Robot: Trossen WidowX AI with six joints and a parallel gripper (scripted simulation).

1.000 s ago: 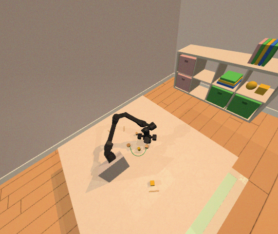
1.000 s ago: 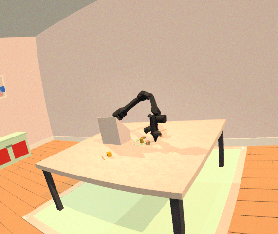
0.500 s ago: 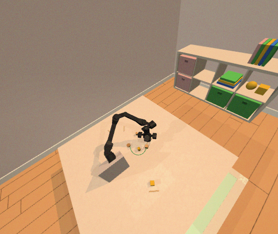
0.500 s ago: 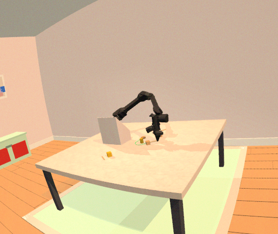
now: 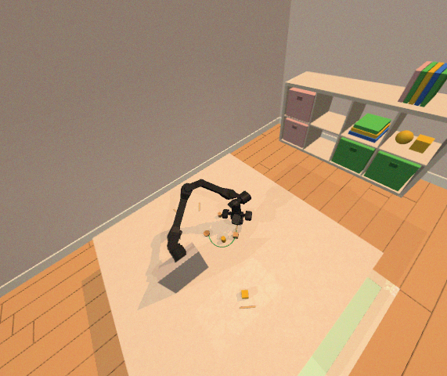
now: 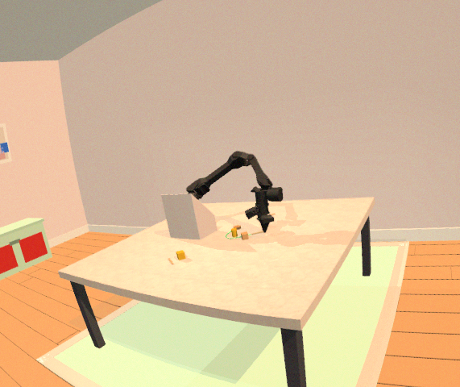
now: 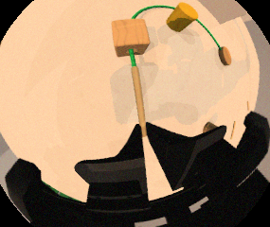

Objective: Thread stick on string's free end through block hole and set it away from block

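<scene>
Right now the wooden block is 70 mm behind my gripper tip, 70 mm to the right of it and 10 mm above it. The rest, counted from my gripper tip: thin wooden stick: 30 mm behind, 30 mm to the right, 10 mm above; wooden cylinder: 60 mm behind, 120 mm to the left, 10 mm above; yellow cylinder: 150 mm behind, 40 mm to the right, 10 mm above.
</scene>
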